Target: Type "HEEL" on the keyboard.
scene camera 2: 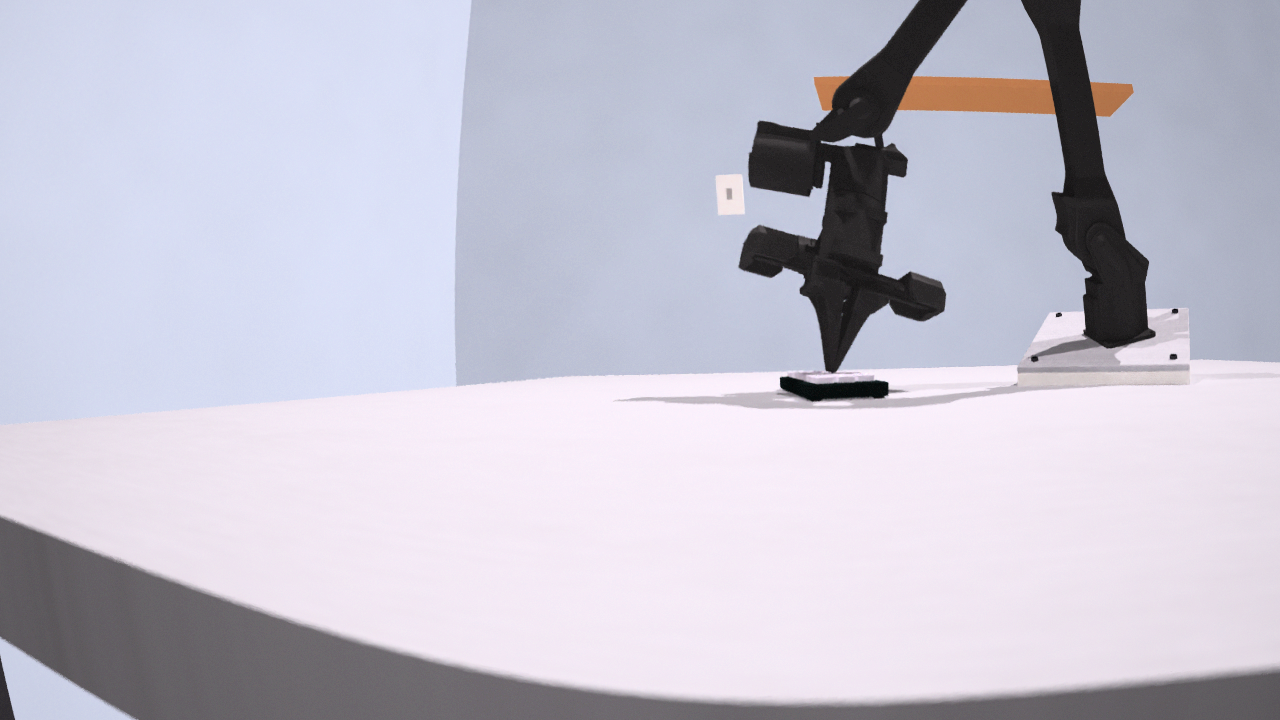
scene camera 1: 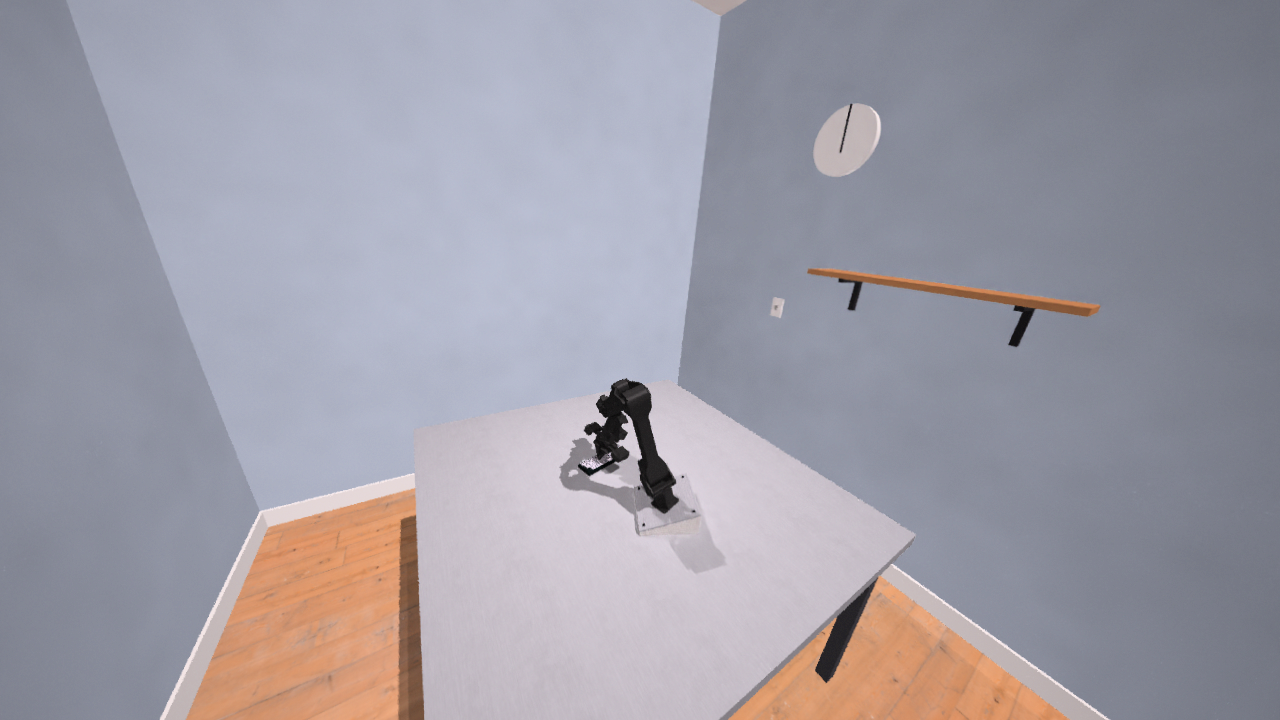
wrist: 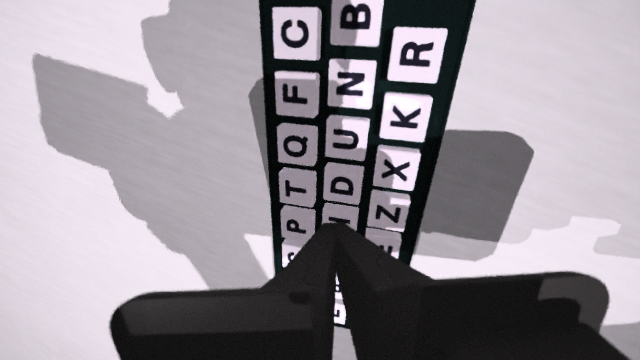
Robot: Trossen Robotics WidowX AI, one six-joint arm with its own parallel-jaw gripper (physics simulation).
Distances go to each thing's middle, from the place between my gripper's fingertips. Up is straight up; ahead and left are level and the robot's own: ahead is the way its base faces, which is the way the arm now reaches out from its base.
Labels:
The dark keyboard (scene camera 2: pixel 813 385) is 3 cm to the right of my hand and 1 cm below it.

